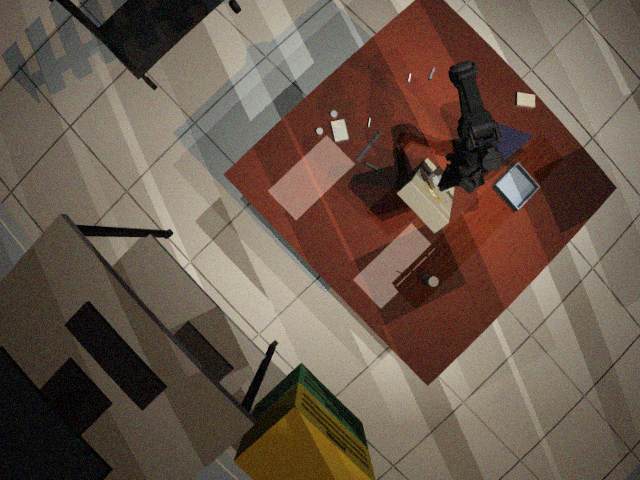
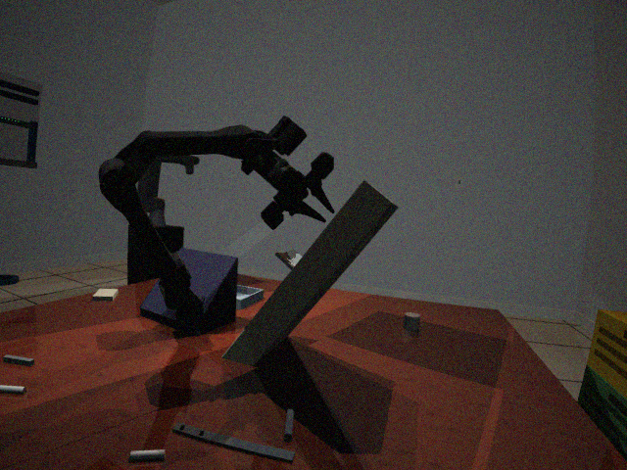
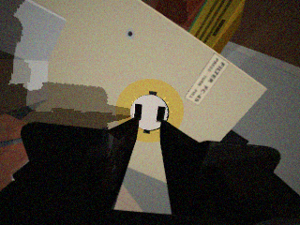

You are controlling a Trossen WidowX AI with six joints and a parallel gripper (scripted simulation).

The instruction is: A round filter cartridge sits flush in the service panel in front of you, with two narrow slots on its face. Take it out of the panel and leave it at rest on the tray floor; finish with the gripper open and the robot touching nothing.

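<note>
My gripper tip is now 3 cm short of the round white filter cartridge and 2 cm above it. Round my gripper tip: grey-blue tray: 39 cm behind, 29 cm below, 27 cm to the left.
</note>
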